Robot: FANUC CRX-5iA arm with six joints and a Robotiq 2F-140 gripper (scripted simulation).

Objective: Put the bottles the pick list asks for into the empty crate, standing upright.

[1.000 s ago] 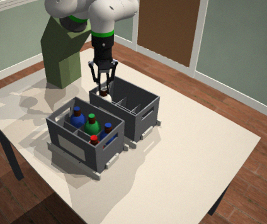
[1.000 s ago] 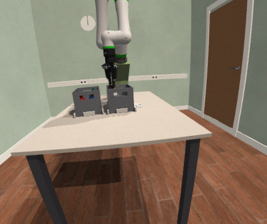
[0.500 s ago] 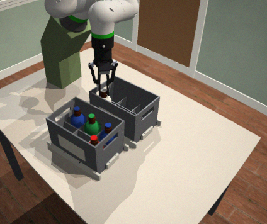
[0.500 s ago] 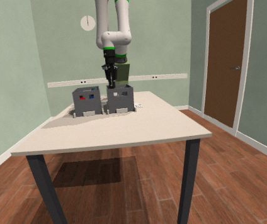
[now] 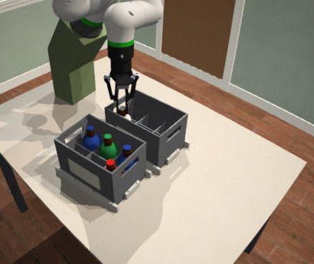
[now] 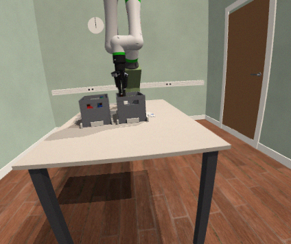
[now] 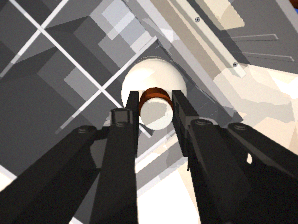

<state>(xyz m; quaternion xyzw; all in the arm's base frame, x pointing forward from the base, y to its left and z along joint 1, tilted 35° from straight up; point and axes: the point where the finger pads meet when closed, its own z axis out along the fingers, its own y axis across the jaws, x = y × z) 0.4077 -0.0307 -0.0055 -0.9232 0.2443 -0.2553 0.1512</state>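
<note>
The white bottle lies 8 cm below my hand. The rest, counted from my hand: green bottle: 11 cm ahead, 13 cm to the right, 9 cm below; red bottle: 22 cm ahead, 19 cm to the right, 9 cm below; pick list: 1 cm ahead, 20 cm to the left, 18 cm below.
</note>
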